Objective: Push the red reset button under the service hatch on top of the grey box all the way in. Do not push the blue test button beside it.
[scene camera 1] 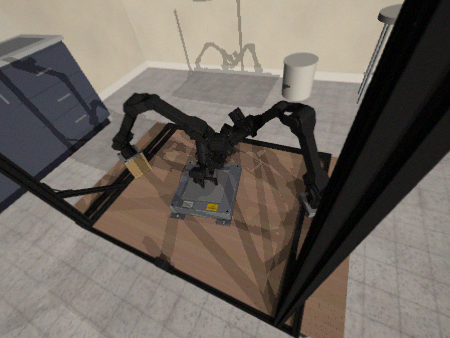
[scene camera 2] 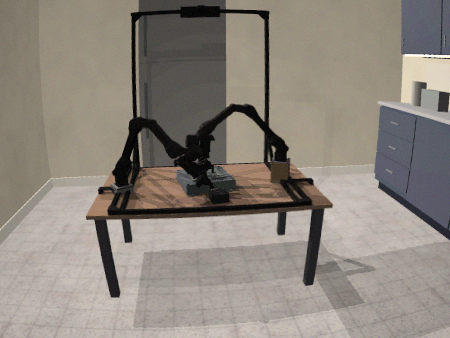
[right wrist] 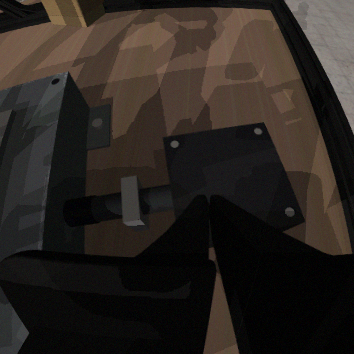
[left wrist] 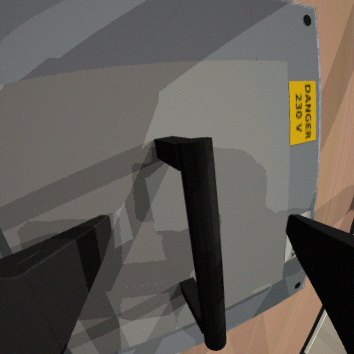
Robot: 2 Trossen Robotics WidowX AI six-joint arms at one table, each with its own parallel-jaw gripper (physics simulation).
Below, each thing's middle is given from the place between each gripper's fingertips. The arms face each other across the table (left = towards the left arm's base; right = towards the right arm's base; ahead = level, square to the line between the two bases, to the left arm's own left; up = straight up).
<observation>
Now: right hand 18 cm past the grey box (scene camera 2: 218, 193), 1 cm to the left of it and 5 cm above it. Round my right hand: service hatch (scene camera 1: 214, 187) 24 cm behind, 1 cm above.
Right now my left hand is 10 mm to the right of the service hatch. Also, from my left hand: grey box 60 mm below, 60 mm ahead, 10 mm to the left.
</observation>
